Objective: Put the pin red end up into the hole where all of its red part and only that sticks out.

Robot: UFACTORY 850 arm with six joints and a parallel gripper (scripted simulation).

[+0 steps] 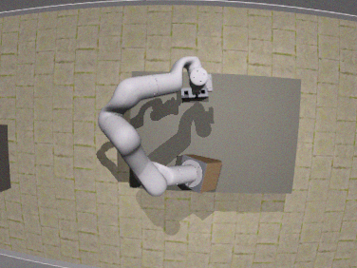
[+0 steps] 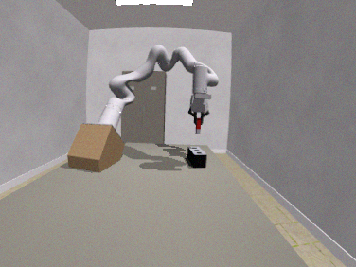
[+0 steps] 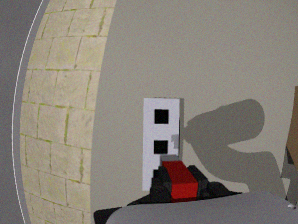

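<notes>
The block lies 210 mm below my hand. The rest, counted from my hand: pin 10 mm below.
</notes>
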